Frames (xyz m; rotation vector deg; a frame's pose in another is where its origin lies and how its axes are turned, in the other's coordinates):
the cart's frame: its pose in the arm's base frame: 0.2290 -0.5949 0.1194 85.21 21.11 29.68
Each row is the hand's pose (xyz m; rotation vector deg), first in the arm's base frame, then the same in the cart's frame.
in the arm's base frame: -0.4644 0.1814 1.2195 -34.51 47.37 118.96
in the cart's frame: -0.0740 1.1703 -0.9584 -72.47 112.26 32.04
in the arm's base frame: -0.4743 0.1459 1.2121 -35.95 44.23 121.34
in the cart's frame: -0.1021 1.1637 -0.9342 -73.82 112.43 35.98
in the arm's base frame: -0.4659 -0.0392 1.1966 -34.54 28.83 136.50
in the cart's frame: -0.1961 1.1460 -0.7748 -71.25 111.37 58.70
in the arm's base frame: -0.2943 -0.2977 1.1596 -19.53 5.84 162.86
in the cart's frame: -0.1946 1.0899 -0.4674 -51.00 106.46 94.16
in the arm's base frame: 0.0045 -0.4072 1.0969 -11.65 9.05 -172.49
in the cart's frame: -0.0082 0.9966 -0.2189 -14.17 97.96 117.96
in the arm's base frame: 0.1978 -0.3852 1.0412 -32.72 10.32 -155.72
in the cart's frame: 0.1613 0.9219 -0.1373 13.43 91.40 123.45
